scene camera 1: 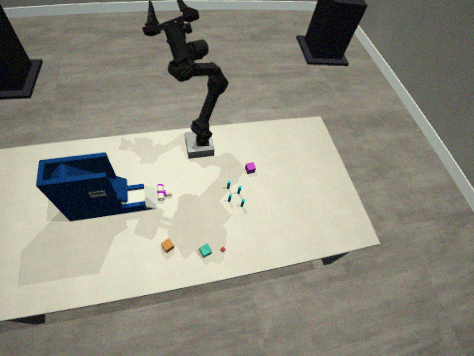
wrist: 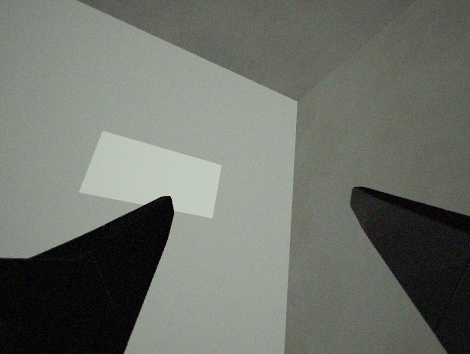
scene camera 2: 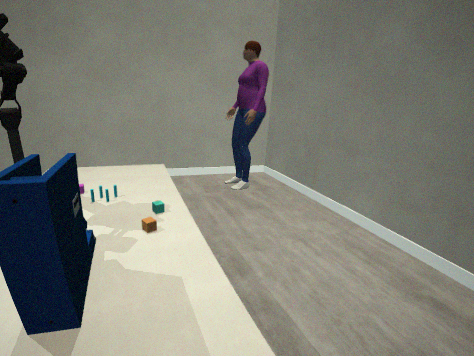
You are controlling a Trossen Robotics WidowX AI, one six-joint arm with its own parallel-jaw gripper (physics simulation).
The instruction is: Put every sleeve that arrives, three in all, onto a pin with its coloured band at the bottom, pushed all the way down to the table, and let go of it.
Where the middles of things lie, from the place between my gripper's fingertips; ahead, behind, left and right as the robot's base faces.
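Labels:
I consider the blue dispenser (scene camera 2: 52,260), which is well below my hand, far ahead of it and a long way to the right of it.

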